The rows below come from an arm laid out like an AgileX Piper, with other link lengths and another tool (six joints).
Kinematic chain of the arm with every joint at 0, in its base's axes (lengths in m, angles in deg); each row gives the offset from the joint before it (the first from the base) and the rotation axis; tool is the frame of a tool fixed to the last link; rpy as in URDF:
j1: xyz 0 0 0.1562 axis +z
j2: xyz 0 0 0 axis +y
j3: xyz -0.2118 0 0.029 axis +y
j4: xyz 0.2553 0 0.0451 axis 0.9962 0 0.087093
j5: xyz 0 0 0 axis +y
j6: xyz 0.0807 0 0.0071 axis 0.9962 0 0.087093
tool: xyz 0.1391 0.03 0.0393 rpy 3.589 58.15 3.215
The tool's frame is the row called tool.
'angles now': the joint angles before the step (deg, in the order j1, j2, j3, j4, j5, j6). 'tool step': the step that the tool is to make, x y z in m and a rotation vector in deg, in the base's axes. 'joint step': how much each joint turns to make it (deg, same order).
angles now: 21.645 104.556 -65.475 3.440 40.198 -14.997
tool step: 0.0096 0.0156 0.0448 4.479 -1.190 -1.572
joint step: 0.004 -3.414 -4.645 4.012 5.320 0.006
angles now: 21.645 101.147 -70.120 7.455 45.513 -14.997
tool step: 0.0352 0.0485 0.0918 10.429 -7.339 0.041
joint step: 1.612 0.110 -14.629 6.965 3.801 0.006
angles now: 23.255 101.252 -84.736 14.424 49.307 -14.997
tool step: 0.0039 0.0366 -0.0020 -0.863 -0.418 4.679
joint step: 4.036 7.037 -9.096 -1.099 2.100 0.061
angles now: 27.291 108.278 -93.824 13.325 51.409 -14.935
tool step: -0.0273 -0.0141 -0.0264 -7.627 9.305 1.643
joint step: 0.806 2.835 -3.618 -3.845 12.407 2.418
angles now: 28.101 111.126 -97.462 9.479 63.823 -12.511
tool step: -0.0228 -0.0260 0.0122 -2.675 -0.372 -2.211
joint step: 0.004 -9.284 8.831 -3.493 1.027 3.025
